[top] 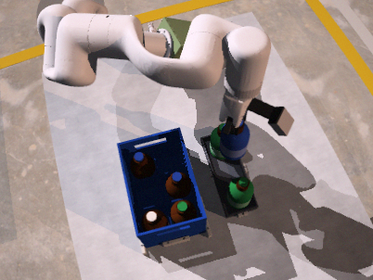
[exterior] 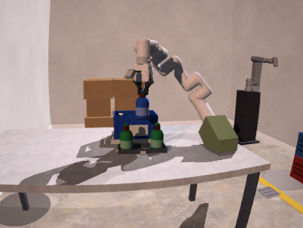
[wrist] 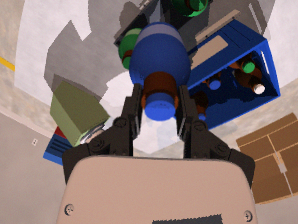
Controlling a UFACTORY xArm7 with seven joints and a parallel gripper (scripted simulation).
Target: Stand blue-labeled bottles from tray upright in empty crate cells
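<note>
My gripper is now 70 mm above the blue-labeled bottle. Also, from my hand: black tray: 320 mm below; then blue crate: 10 mm ahead, 210 mm to the right, 250 mm below.
</note>
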